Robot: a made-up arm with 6 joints.
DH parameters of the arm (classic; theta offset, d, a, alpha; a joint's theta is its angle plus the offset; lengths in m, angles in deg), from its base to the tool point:
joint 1: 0 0.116 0 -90
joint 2: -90 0 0.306 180
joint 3: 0 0 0 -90
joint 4: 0 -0.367 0 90
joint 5: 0 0.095 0 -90
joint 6: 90 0 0 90
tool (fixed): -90 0 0 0
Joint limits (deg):
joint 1: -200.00..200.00
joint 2: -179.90..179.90
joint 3: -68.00..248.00
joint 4: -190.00..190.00
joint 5: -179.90..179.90
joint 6: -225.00..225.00
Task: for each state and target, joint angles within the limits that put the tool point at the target. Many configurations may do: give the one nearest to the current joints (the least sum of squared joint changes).
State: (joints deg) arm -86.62 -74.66 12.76 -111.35 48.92 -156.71
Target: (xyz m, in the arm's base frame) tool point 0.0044 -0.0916 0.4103
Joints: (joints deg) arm -97.08 -59.13 -23.56 -99.48 48.92 -156.71
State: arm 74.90 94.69 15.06 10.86 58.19 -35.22
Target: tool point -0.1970 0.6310 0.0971
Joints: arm 114.87 76.48 56.22 24.26 58.19 -35.22
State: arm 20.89 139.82 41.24 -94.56 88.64 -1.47
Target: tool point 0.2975 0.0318 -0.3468
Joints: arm 6.14 105.88 31.13 -89.88 88.64 -1.47
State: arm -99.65 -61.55 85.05 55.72 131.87 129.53
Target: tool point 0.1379 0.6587 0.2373
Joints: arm -105.45 -78.22 79.77 63.39 131.87 129.53
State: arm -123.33 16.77 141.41 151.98 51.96 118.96
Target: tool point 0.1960 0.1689 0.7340
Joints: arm -119.46 -10.32 104.72 157.24 51.96 118.96
